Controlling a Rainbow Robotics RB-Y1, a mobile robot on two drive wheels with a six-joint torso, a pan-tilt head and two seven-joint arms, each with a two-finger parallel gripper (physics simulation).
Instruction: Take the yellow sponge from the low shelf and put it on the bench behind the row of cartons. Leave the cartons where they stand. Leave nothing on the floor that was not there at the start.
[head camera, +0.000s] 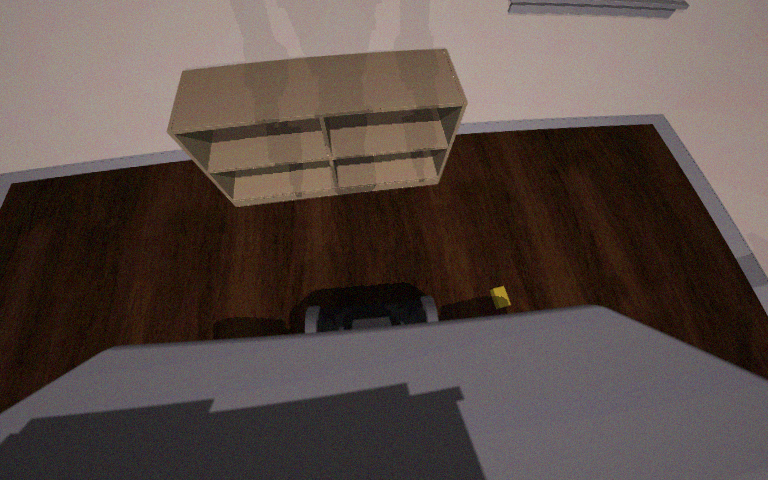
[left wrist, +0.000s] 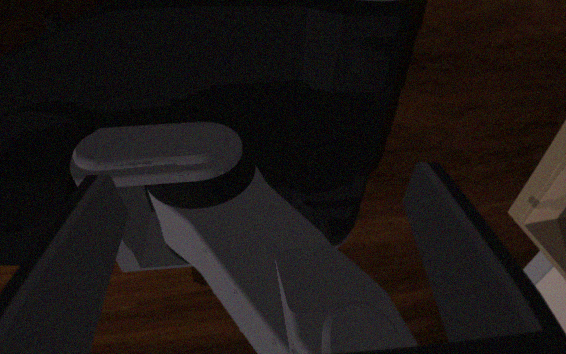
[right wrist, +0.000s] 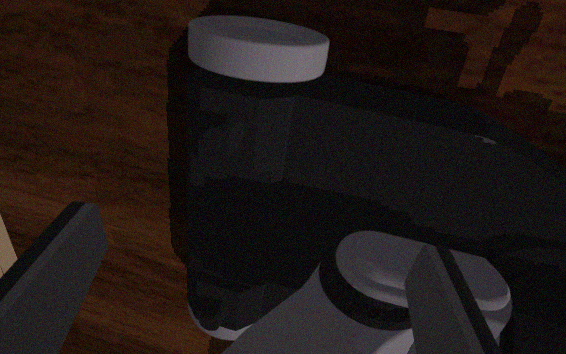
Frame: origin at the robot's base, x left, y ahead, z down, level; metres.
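Seen in the pictures: left gripper, fingertip midpoint: (left wrist: 265, 188); right gripper, fingertip midpoint: (right wrist: 259, 245).
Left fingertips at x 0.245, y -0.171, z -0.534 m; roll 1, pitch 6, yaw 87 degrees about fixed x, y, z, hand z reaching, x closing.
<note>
A point is followed by its place in that frame.
The yellow sponge (head camera: 500, 297) @[z -0.046, x -0.661, y 0.065 m] lies on the dark wooden floor, to the right of my wheeled base, partly in shadow. The low shelf (head camera: 317, 84) @[z -0.611, x 0.153, y 0.935 m] (left wrist: 530, 202) @[z -0.054, x -0.365, y 0.784 m] stands against the wall; no object shows in its four open compartments in the head view. My left gripper (left wrist: 265, 188) @[z -0.534, x 0.245, y -0.171 m] is open, with nothing between its fingertips; my own arm and base show behind them. My right gripper (right wrist: 259, 245) @[z -0.543, x -0.302, y -0.128 m] is open and empty, pointing down over my base and the floor. Neither gripper shows in the head view. The bench and the cartons do not show.
My grey torso fills the bottom of the head view and may hide floor close to me. My base (head camera: 370, 321) stands in front of the shelf; one light wheel (right wrist: 257, 60) shows in the right wrist view. A grey ledge (head camera: 597, 7) @[z -0.790, x -1.135, y 1.195 m] juts from the wall at top right.
</note>
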